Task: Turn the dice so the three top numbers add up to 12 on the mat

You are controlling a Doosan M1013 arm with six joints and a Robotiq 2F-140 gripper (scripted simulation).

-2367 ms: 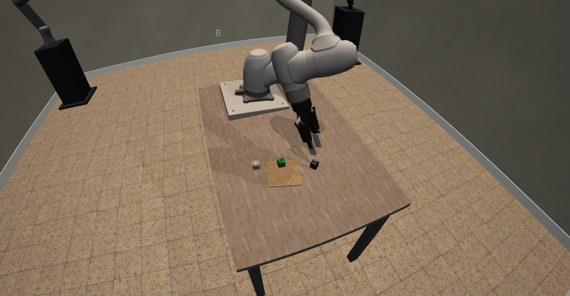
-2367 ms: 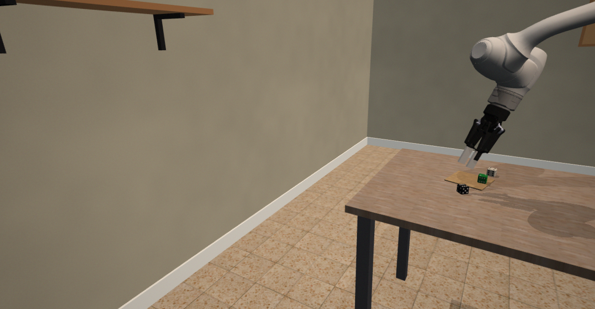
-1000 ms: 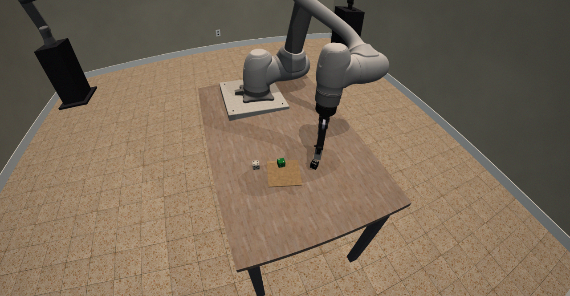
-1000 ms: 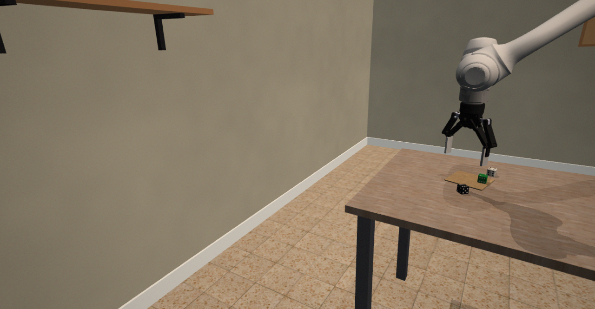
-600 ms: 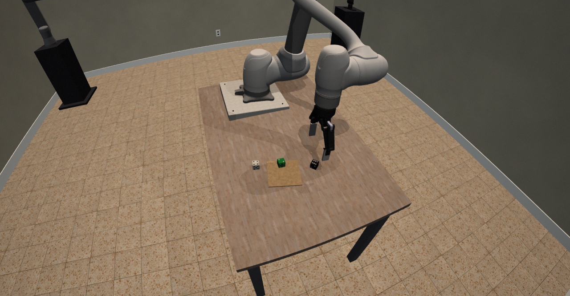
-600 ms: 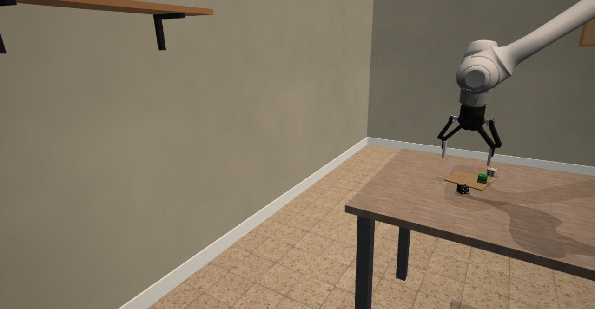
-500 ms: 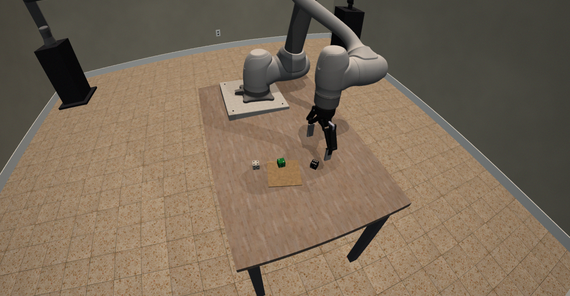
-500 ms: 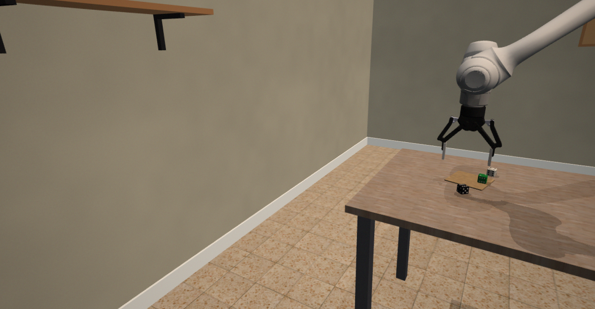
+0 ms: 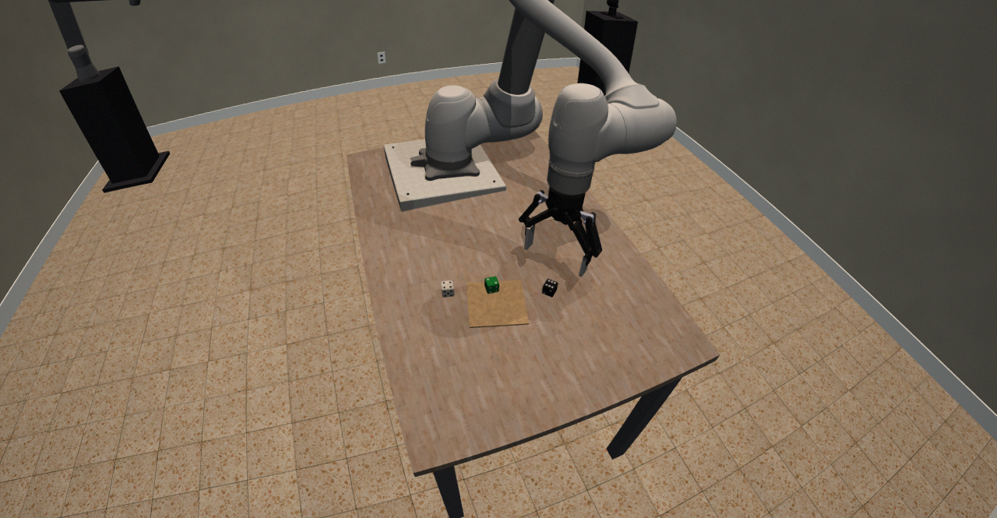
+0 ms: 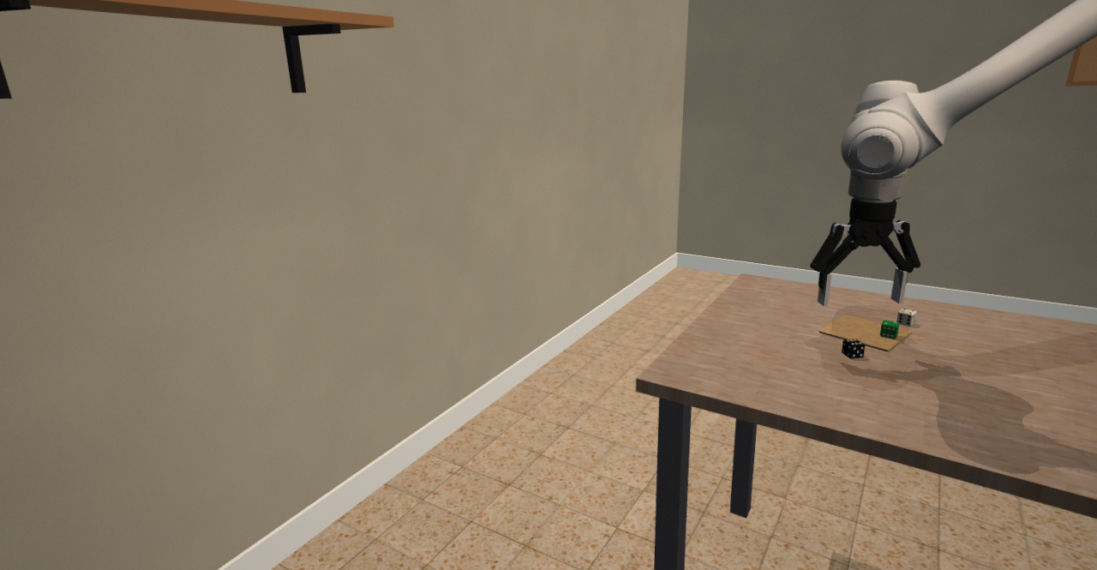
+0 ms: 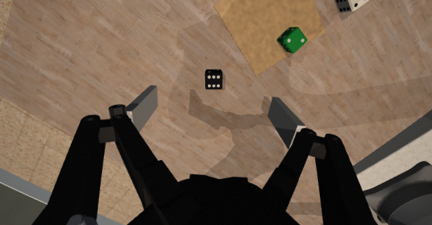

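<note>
Now: the black die 110 mm below my hand. Round my hand: white die: 60 mm behind, 250 mm to the right, 110 mm below; green die: 40 mm behind, 140 mm to the right, 110 mm below; tan mat: 140 mm to the right, 120 mm below.
</note>
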